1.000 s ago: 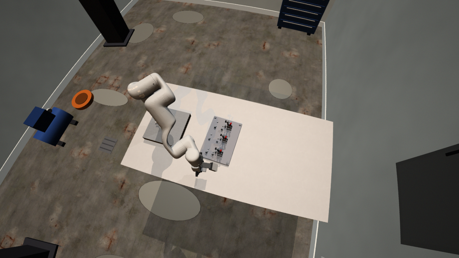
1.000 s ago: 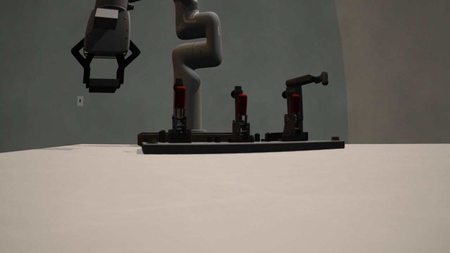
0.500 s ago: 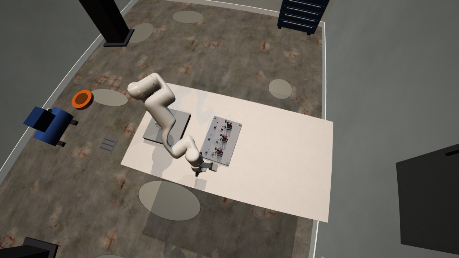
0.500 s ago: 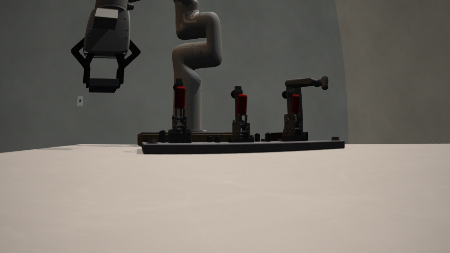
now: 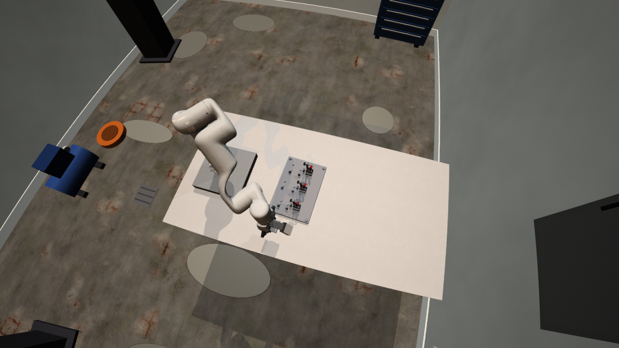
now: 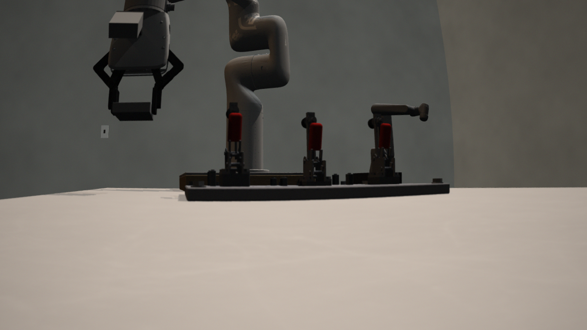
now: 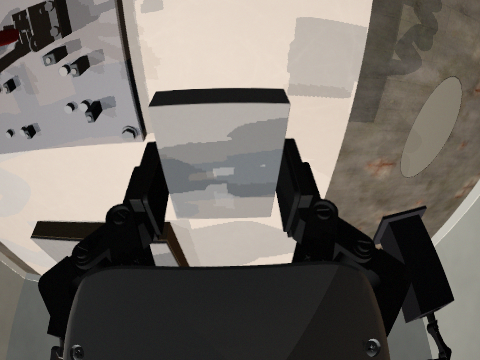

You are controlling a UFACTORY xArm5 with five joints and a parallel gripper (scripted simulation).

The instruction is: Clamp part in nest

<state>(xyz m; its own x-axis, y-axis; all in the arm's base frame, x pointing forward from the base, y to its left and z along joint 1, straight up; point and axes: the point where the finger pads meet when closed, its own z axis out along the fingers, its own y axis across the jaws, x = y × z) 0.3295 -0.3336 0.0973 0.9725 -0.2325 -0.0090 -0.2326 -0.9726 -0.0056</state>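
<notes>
The grey fixture plate lies 110 mm ahead of my hand, 240 mm to the left of it and 130 mm below it. Round my hand: part 10 mm below.
</notes>
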